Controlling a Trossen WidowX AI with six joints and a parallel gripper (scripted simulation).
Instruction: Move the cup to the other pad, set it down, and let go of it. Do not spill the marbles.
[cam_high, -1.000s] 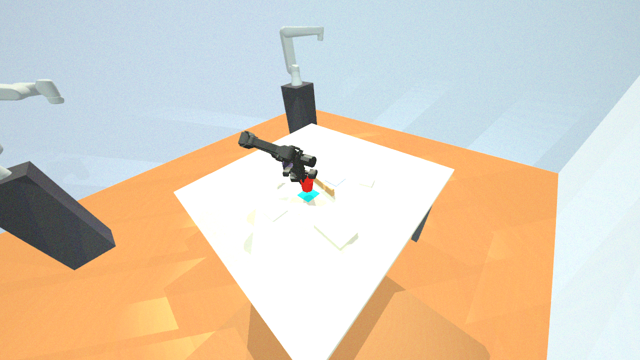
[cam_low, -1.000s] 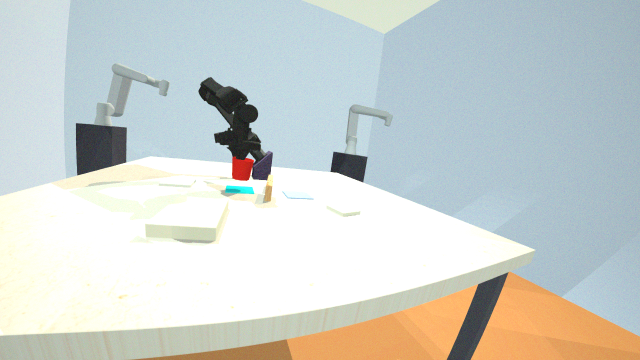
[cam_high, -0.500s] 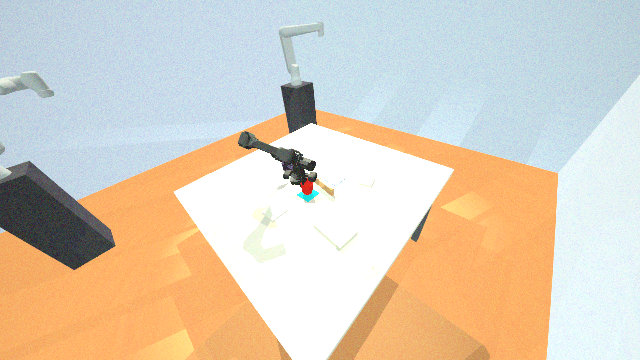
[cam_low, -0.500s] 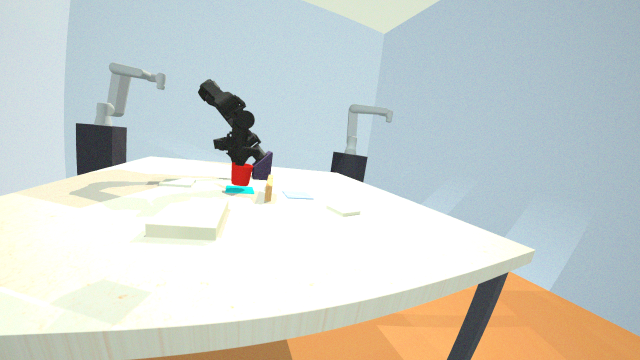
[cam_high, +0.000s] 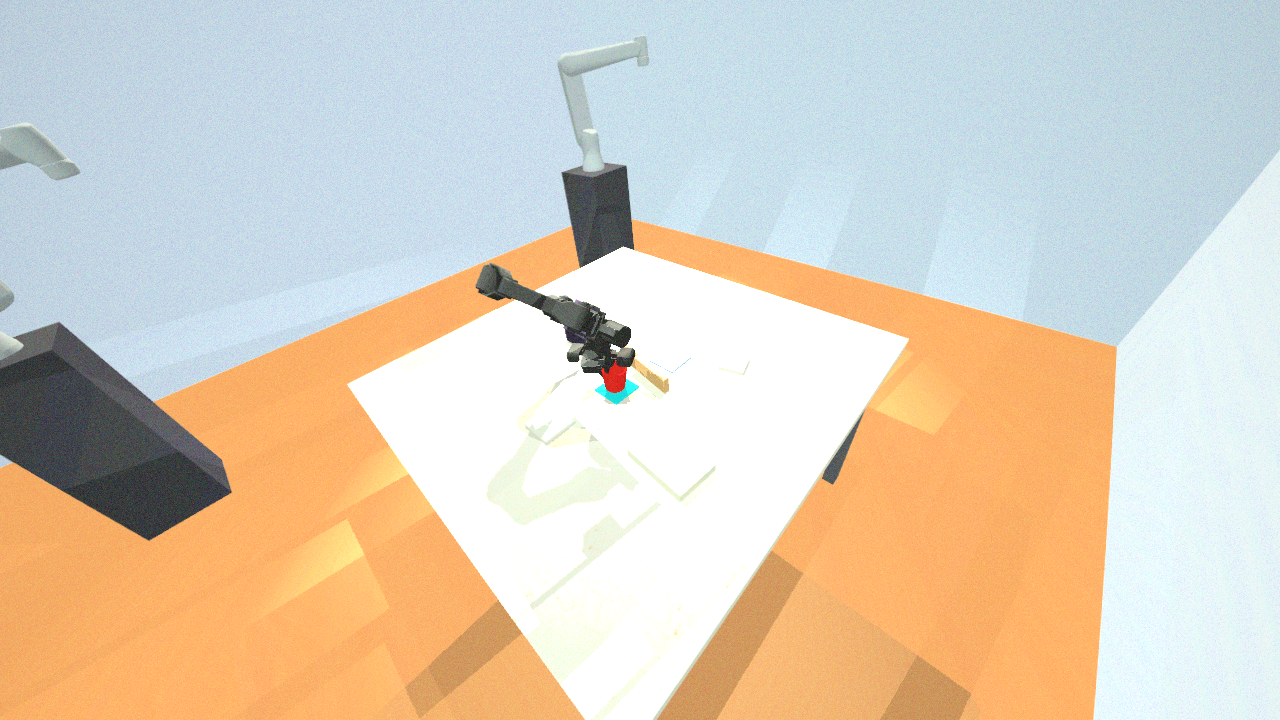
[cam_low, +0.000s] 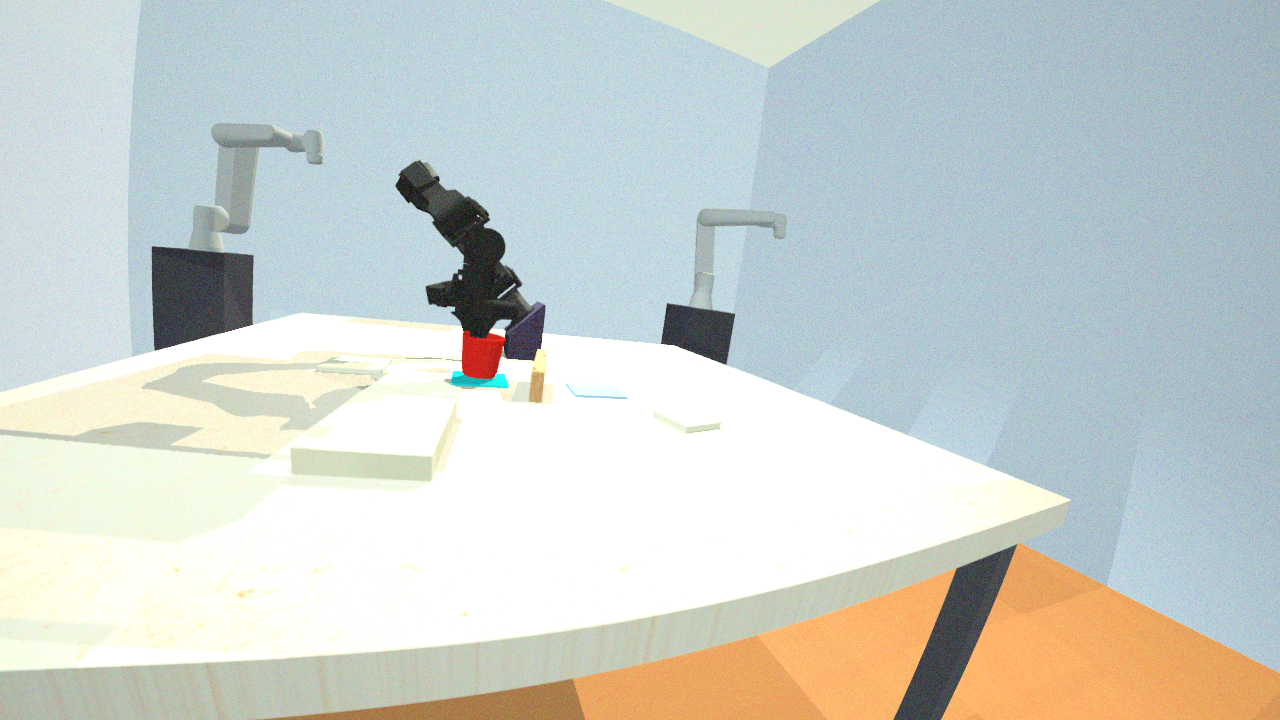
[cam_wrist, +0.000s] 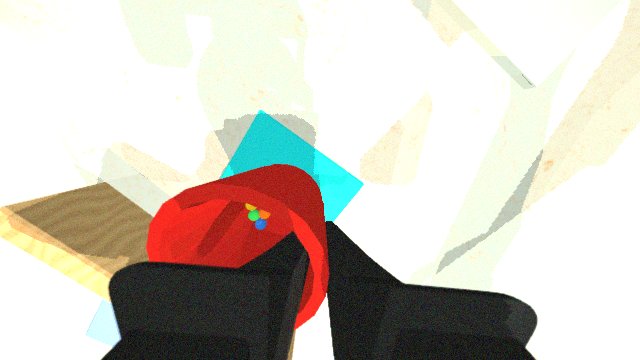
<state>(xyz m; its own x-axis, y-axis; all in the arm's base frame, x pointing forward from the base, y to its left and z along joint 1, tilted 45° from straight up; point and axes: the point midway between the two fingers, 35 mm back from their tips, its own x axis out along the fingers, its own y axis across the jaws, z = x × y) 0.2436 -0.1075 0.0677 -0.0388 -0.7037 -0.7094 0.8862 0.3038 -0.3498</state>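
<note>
The red cup is 30 mm ahead of my gripper tip and 10 mm to the left of it. Also, from my gripper tip: cyan pad (30 mm ahead, 10 mm to the left, 50 mm below); then pale blue pad (70 mm ahead, 220 mm to the left, 50 mm below); then wooden bar (50 mm ahead, 120 mm to the left, 30 mm below).
</note>
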